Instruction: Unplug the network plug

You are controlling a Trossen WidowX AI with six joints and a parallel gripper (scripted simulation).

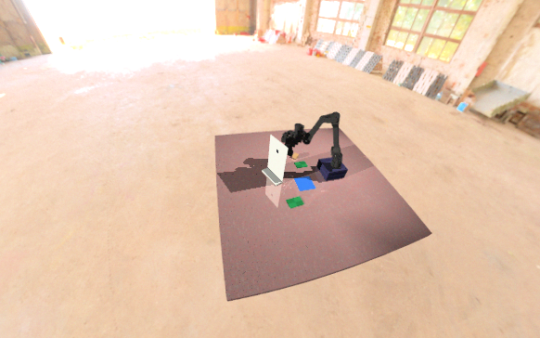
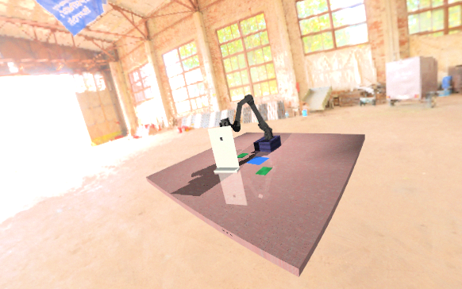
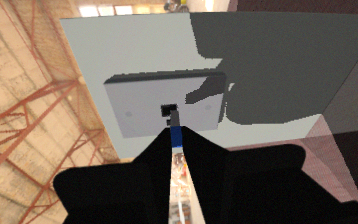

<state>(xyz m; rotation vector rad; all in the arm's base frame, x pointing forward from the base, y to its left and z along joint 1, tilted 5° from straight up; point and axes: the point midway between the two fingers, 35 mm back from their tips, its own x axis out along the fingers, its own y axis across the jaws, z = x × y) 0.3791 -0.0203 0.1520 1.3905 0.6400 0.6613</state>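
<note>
My gripper tip is now 21 cm above the blue square, 17 cm past it and 10 cm to the right of it. Also, from my gripper tip: network plug right at my gripper tip; then white upright panel 8 cm below, 4 cm ahead, 3 cm to the left.
</note>
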